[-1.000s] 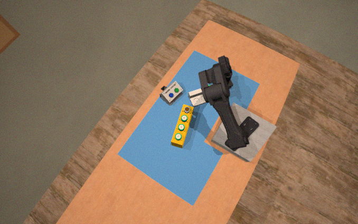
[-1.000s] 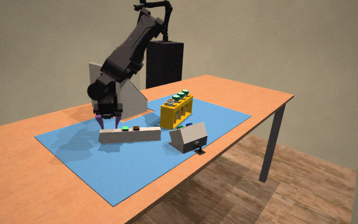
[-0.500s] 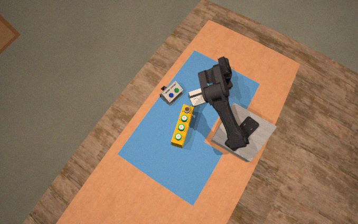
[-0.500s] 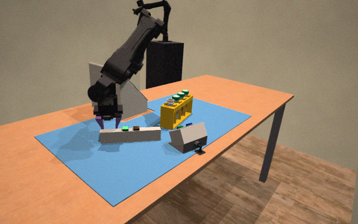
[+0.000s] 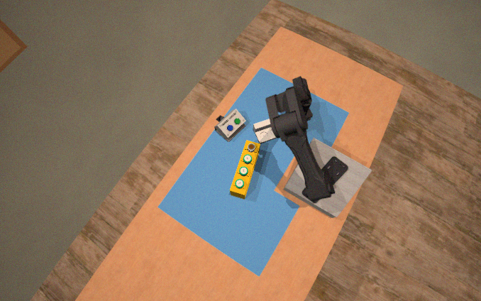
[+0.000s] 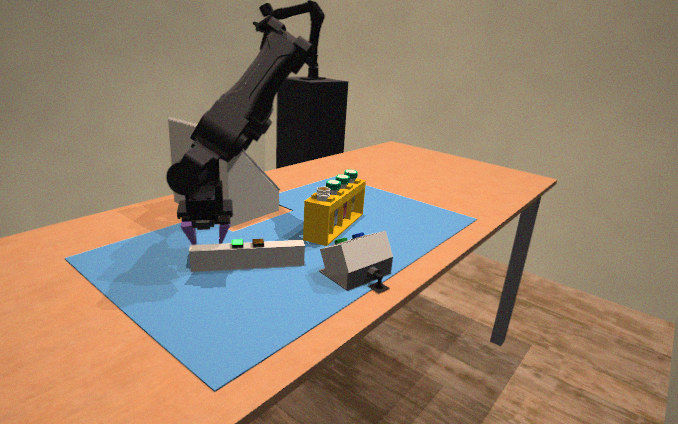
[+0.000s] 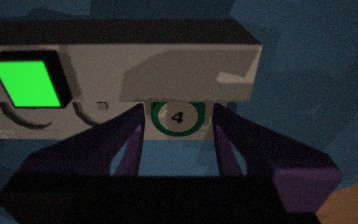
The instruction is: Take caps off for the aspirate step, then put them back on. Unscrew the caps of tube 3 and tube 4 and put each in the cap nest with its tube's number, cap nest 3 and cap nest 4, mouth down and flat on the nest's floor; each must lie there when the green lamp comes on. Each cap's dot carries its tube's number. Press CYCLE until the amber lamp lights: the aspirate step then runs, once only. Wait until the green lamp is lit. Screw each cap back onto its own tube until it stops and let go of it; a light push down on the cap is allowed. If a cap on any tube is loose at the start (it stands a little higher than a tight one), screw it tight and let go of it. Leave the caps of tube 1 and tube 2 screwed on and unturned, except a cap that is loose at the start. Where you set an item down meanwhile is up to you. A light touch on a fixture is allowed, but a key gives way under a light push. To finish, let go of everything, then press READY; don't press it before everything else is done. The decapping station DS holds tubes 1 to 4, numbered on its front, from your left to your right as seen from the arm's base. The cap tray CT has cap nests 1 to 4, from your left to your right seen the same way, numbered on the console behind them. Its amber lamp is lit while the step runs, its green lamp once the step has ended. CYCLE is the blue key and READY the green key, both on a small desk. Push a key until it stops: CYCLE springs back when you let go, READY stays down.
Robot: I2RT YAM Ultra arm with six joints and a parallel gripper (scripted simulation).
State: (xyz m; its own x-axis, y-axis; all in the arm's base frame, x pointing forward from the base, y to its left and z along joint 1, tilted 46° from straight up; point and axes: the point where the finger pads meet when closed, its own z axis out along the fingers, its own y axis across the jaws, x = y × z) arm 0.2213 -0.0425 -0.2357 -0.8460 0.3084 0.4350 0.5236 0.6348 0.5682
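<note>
The cap 3 is 5 cm ahead of my hand, 30 cm to the left of it and 9 cm above it. The rest, counted from my hand: green key: 20 cm ahead, 17 cm to the left, 4 cm above; cap 4: 1 cm below; blue key: 21 cm ahead, 22 cm to the left, 4 cm above.
</note>
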